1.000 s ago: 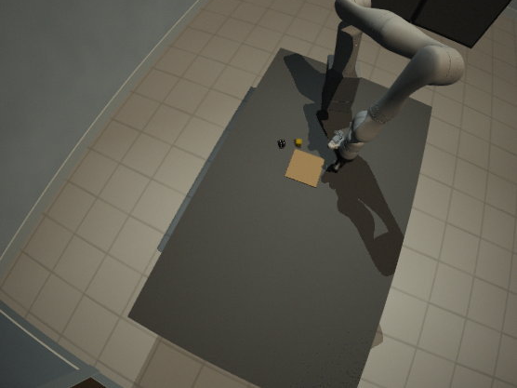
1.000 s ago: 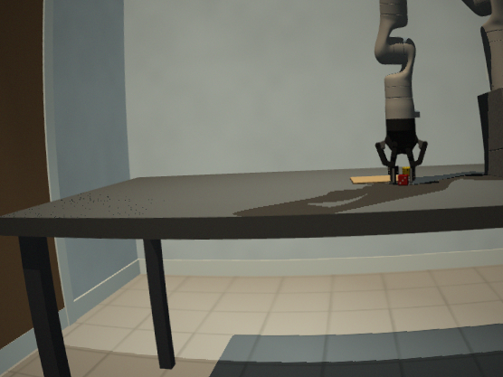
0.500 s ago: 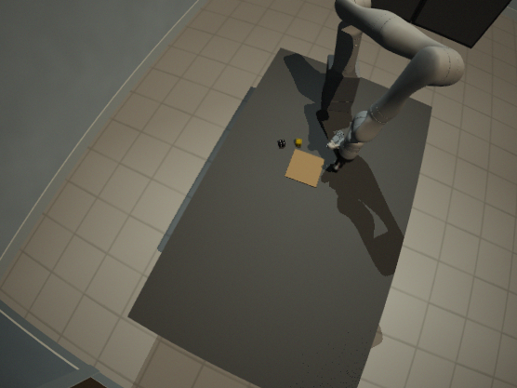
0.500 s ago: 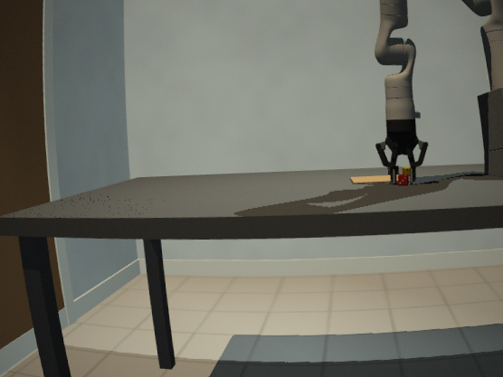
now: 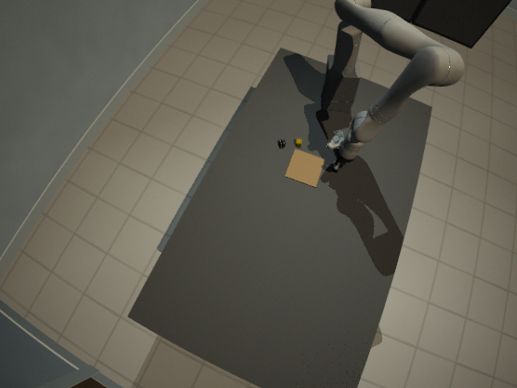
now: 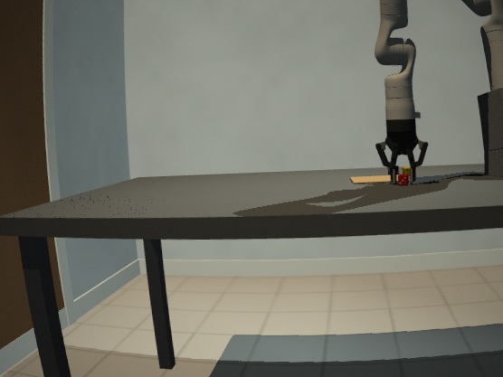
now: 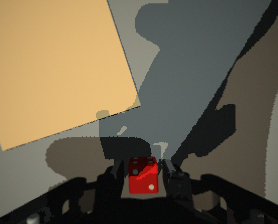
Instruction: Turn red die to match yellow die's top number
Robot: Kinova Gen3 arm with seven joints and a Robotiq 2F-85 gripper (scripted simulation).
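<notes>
Now: hand 10 mm above the red die. The rest, counted from my hand: yellow die (200 mm to the right, 20 mm behind, 10 mm below); tan mat (120 mm to the right, 70 mm ahead, 20 mm below); black die (260 mm to the right, 20 mm ahead, 10 mm below).
</notes>
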